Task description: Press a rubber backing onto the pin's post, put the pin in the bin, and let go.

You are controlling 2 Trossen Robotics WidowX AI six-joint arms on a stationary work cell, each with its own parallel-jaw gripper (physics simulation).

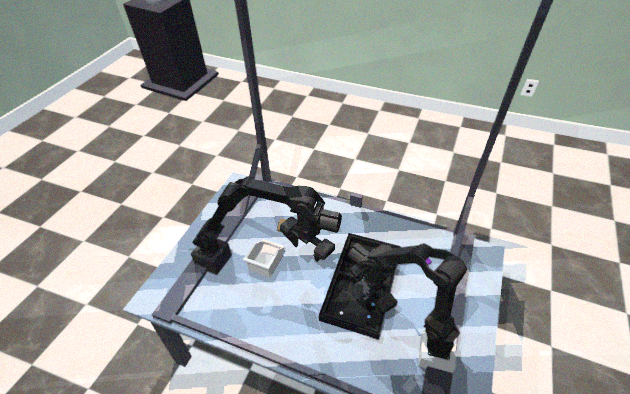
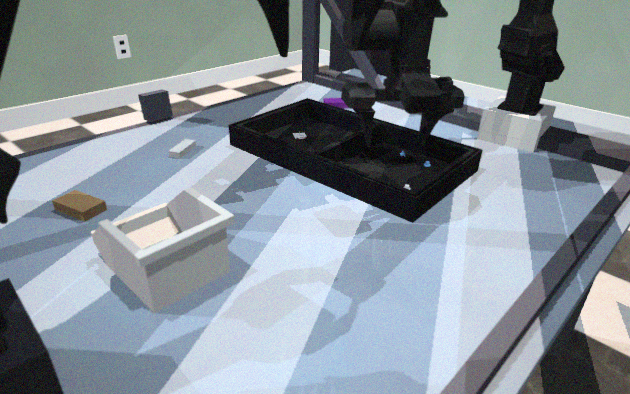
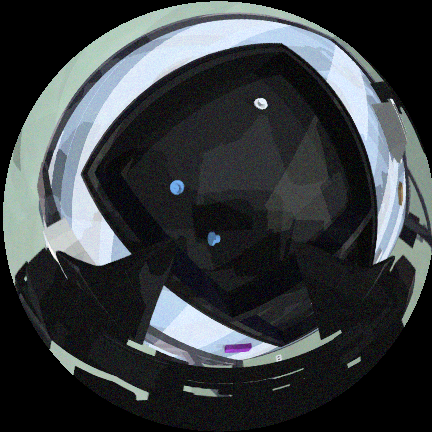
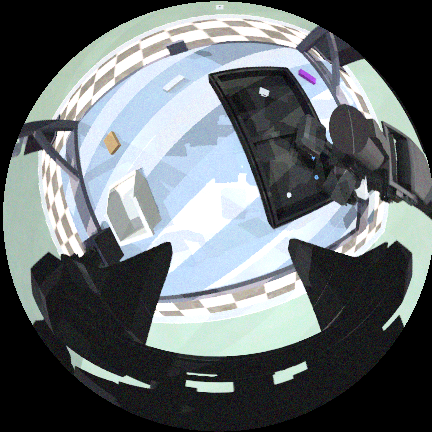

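Where they show: left gripper, fingertip midpoint: [image 2: 394, 145] [image 3: 238, 247] [image 4: 311, 155]; right gripper, fingertip midpoint: [image 1: 307, 253] [image 2: 321, 52] [image 4: 232, 247]; left arm's base, origin of the base link: [image 1: 438, 347] [image 2: 520, 107] [image 4: 369, 179]; right arm's base, origin of the base link: [image 1: 209, 248] [image 4: 94, 256].
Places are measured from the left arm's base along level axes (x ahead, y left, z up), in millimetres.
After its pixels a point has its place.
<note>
A small flat white piece [image 2: 299, 135] {z -52, x 264, y -311 mm} [image 4: 264, 92] {z -52, x 262, y -308 mm}, perhaps the pin, lies in one compartment of the black tray [image 2: 320, 172] {z -40, x 380, y -178 mm} [image 3: 372, 200] {z -21, x 369, y -192 mm}; its post cannot be made out. The other compartment holds two small blue pieces [image 2: 402, 153] {z -47, x 223, y -119 mm} [image 2: 427, 164] {z -50, x 230, y -70 mm} [image 3: 213, 239] {z -44, x 222, y -118 mm} [image 3: 177, 187] {z -47, x 228, y -73 mm} and a white one [image 2: 407, 187] {z -49, x 324, y -59 mm} [image 3: 260, 103] {z -48, x 319, y -62 mm} [image 4: 289, 195] {z -47, x 322, y -60 mm}, which look like backings. The beige bin [image 1: 265, 270] {z -16, x 626, y -137 mm} [image 2: 190, 265] {z -24, x 659, y -141 mm} stands apart from the tray. My left gripper [image 3: 238, 247] {z -32, x 234, y -130 mm} is open and empty, over the compartment with the blue pieces. My right gripper [image 4: 232, 247] {z 158, x 458, y -128 mm} is open and empty, raised between bin and tray.
A tan block [image 2: 79, 205] {z -44, x 650, y -372 mm} [image 4: 112, 143] {z -44, x 637, y -373 mm} lies beyond the bin. A white block [image 2: 182, 148] {z -48, x 444, y -421 mm} [image 4: 174, 83] {z -48, x 435, y -423 mm} and a dark box [image 2: 155, 106] {z -25, x 381, y -572 mm} [image 4: 177, 47] {z -27, x 372, y -571 mm} are near the far edge. A purple block [image 2: 335, 102] {z -45, x 81, y -355 mm} [image 3: 238, 348] {z -45, x 77, y -350 mm} [image 4: 307, 76] {z -45, x 73, y -356 mm} lies beyond the tray.
</note>
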